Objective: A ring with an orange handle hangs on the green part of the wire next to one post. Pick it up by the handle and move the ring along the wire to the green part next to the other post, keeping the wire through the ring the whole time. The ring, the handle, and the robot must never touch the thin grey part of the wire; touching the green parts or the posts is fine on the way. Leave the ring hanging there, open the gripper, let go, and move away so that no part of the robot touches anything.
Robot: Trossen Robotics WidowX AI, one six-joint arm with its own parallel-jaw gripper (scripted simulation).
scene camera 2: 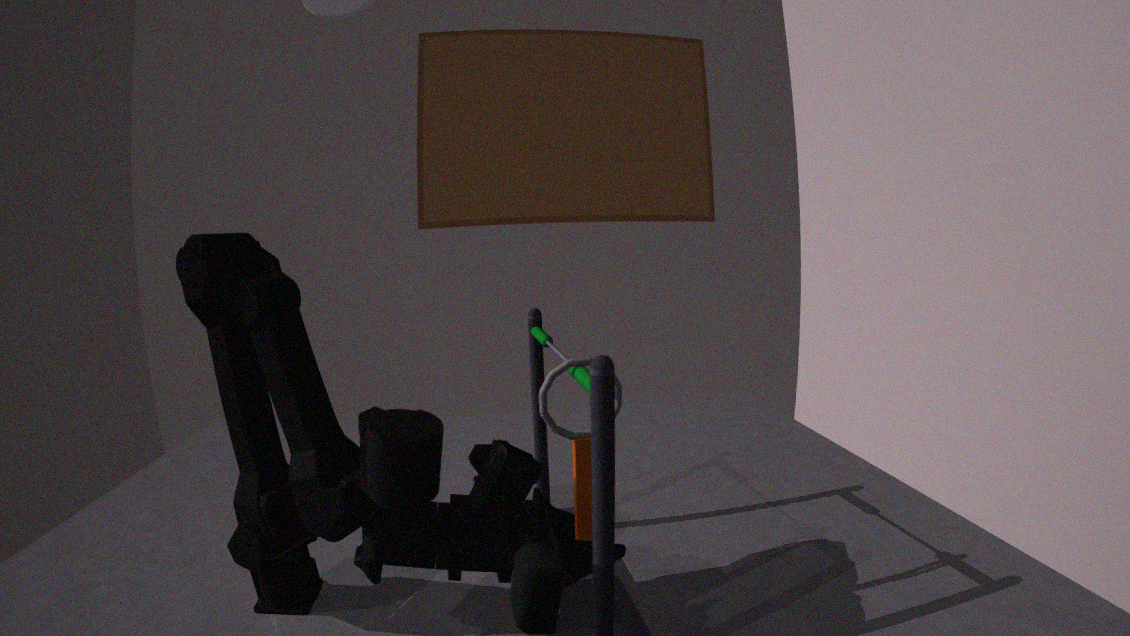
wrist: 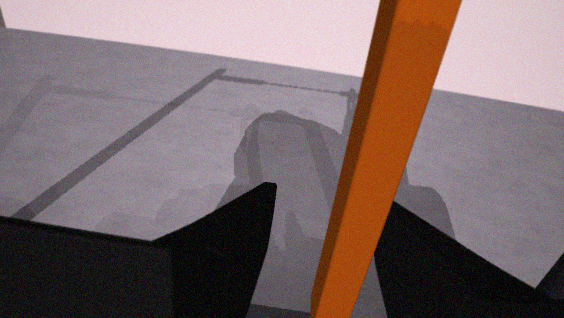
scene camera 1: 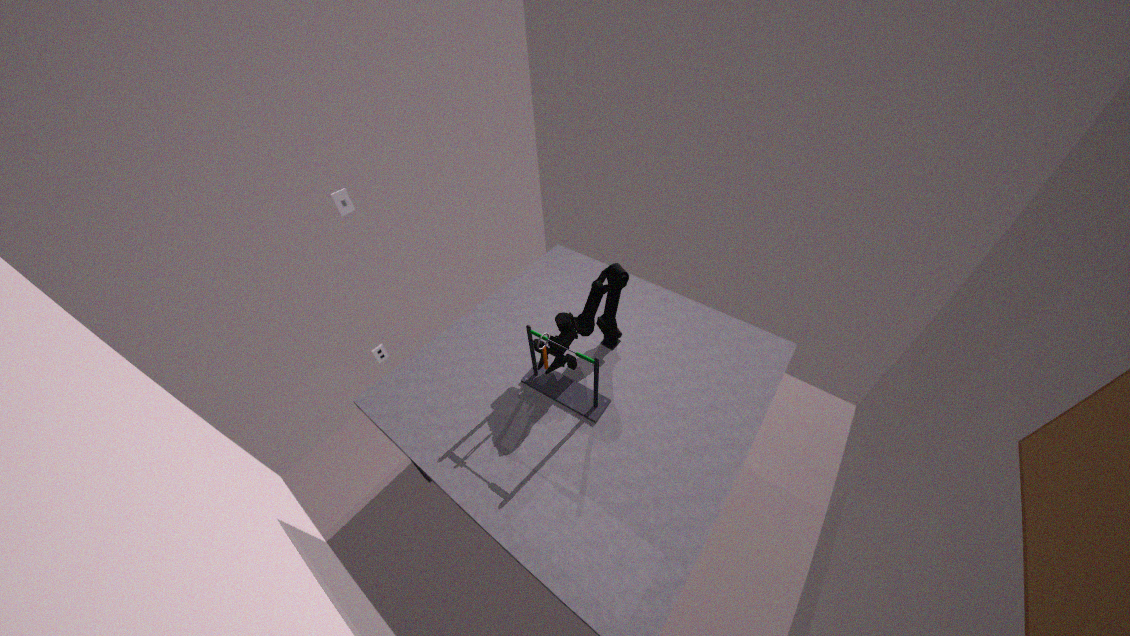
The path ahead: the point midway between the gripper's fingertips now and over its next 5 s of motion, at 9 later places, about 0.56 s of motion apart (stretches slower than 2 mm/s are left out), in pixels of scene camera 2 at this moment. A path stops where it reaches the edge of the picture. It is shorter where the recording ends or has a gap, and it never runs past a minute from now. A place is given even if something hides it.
The gripper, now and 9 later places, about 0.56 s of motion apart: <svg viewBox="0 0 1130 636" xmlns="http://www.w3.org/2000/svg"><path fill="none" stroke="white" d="M618 540L618 528L619 523L614 515L608 507L604 499L599 492L594 484L590 477L586 470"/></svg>
